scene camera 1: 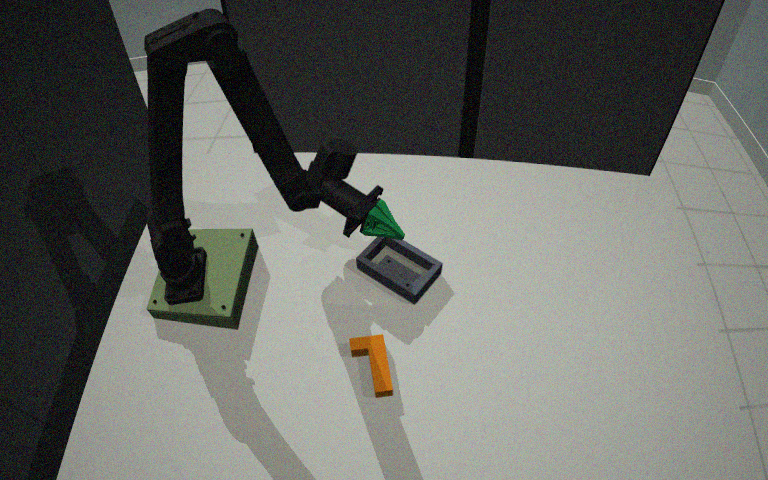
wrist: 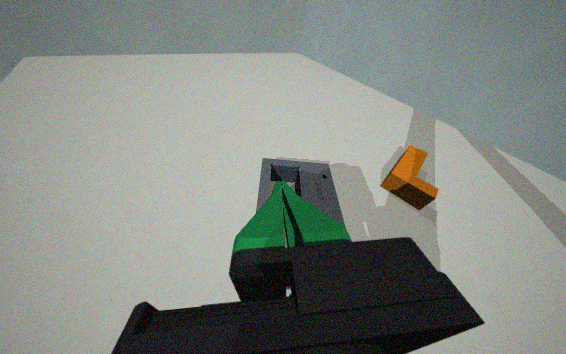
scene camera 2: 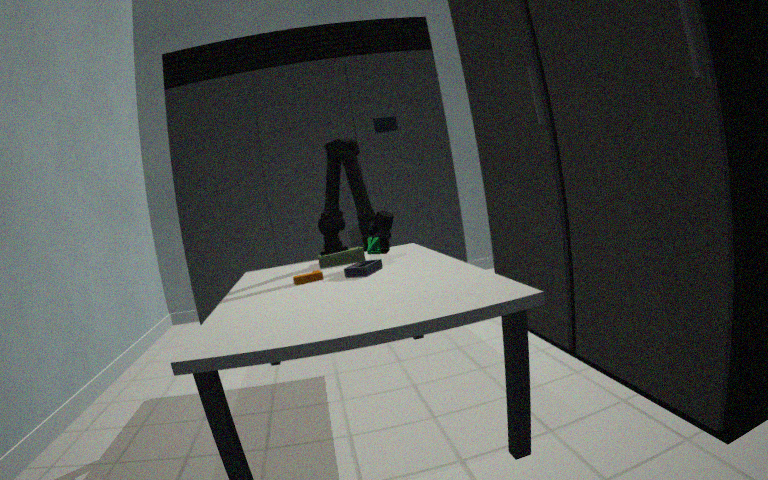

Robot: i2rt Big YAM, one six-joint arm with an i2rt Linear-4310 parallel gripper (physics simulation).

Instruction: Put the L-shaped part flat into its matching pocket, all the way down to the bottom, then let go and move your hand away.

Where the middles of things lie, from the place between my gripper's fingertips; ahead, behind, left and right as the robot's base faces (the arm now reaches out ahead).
Labels:
My gripper is now 9 cm past the orange L-shaped part [scene camera 1: 374,346], 22 cm to the left of it and 6 cm above it.

